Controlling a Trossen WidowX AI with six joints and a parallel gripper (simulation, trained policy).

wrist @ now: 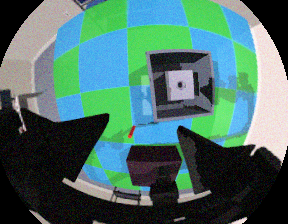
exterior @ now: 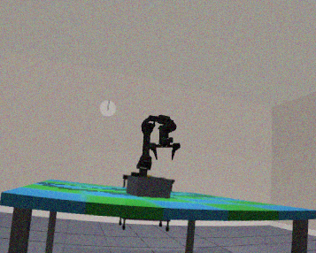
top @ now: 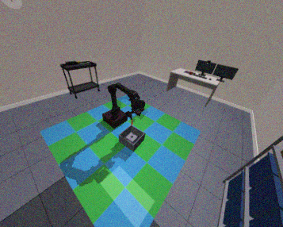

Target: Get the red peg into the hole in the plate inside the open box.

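Now: gripper tip 90 mm past the red peg, 80 mm to the right of it and 170 mm above it. The rest, counted from my gripper tip: pale plate (30 mm ahead, 110 mm to the right, 170 mm below); grey box (30 mm ahead, 110 mm to the right, 190 mm below).
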